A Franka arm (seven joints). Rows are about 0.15 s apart.
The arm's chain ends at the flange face. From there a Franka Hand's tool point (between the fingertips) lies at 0.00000 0.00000 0.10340 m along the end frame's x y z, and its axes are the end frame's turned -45 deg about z.
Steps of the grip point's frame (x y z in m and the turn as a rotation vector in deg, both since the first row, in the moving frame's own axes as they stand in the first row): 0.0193, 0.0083, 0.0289, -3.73, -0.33, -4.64; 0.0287, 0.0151, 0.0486, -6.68, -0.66, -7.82; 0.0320, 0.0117, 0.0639, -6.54, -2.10, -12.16; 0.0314, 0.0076, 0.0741, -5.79, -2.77, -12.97; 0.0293, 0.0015, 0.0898, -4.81, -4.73, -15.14
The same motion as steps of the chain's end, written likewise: 0.0150, -0.0128, 0.0291, -2.87, 2.40, -4.64; 0.0227, -0.0184, 0.0493, -5.19, 4.26, -7.82; 0.0241, -0.0247, 0.0646, -6.11, 3.14, -12.16; 0.0225, -0.0272, 0.0747, -6.05, 2.14, -12.97; 0.0201, -0.0316, 0.0905, -6.75, 0.06, -15.14
